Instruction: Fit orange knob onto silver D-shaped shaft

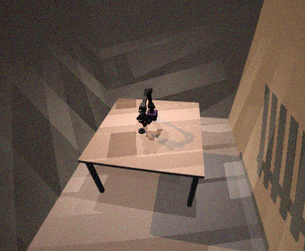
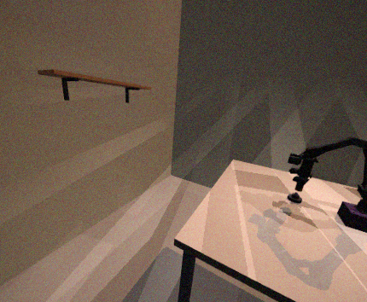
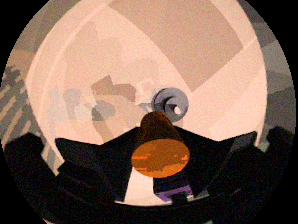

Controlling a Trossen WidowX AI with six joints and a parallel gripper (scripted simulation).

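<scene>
The round dark pedestal lies 8 cm below my gripper tip, 4 cm to the right of it and 1 cm behind it. From my gripper tip the other things lie so: orange knob (3 cm above).
</scene>
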